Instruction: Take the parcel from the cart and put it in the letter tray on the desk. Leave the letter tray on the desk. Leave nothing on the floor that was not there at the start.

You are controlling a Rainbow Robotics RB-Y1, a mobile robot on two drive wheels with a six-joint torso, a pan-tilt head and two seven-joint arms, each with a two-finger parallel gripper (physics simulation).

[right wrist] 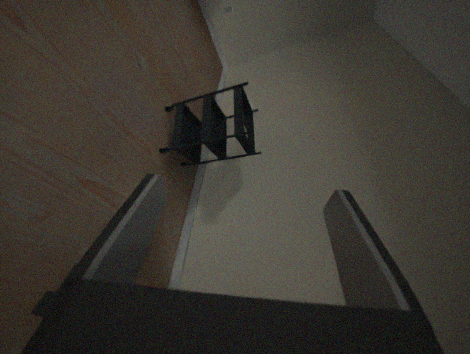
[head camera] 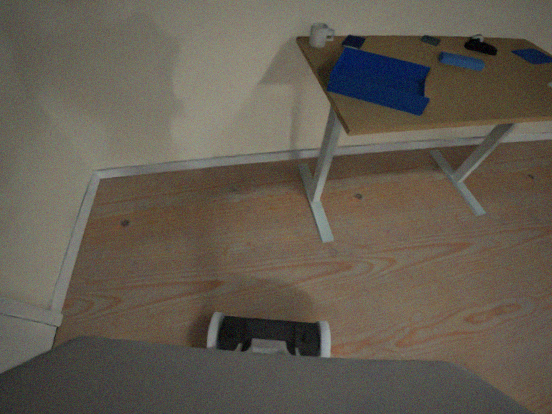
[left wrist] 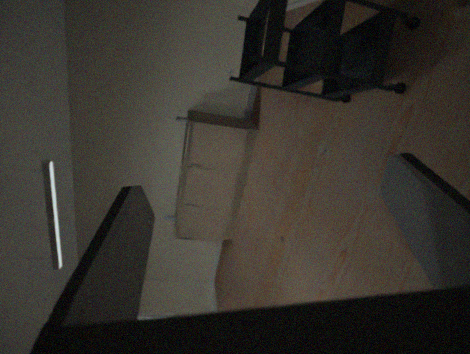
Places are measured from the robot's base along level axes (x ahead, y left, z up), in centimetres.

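Where they show: left gripper, fingertip midpoint: point(left wrist: 264, 187); right gripper, fingertip midpoint: point(right wrist: 245, 192); robot's base at its link origin: point(head camera: 269, 339).
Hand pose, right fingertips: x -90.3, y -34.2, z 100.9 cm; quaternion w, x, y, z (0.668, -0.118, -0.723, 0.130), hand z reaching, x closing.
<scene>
Each offset is from my right fingertips to the top centre of the thing. "spot": to the spot under its first point. Level surfaces: height alone.
The blue letter tray {dx +174.5, dy -1.7, dz +1.2 cm} point(head camera: 375, 77) lies on the left part of the desk {dz -5.8 cm} point(head camera: 390, 120) in the head view, and no parcel shows in it. A black three-shelf cart {spot: dx -138.1, dy +54.6, dz -61.1 cm} point(left wrist: 312, 47) point(right wrist: 214, 130) on small wheels stands on the floor, at the upper right of the left wrist view and left of centre in the right wrist view. I cannot make out a parcel on it. My left gripper point(left wrist: 264, 187) is open and empty, well away from the cart. My right gripper point(right wrist: 245, 192) is open, with nothing between its fingers, also far from the cart.
On the desk are a white mug point(head camera: 318, 36), a dark blue item point(head camera: 354, 41), a blue roll-like thing point(head camera: 461, 61), a black object point(head camera: 481, 47) and a blue sheet point(head camera: 532, 56). A pale drawer cabinet point(left wrist: 215, 175) stands by the wall. The desk's legs reach forward.
</scene>
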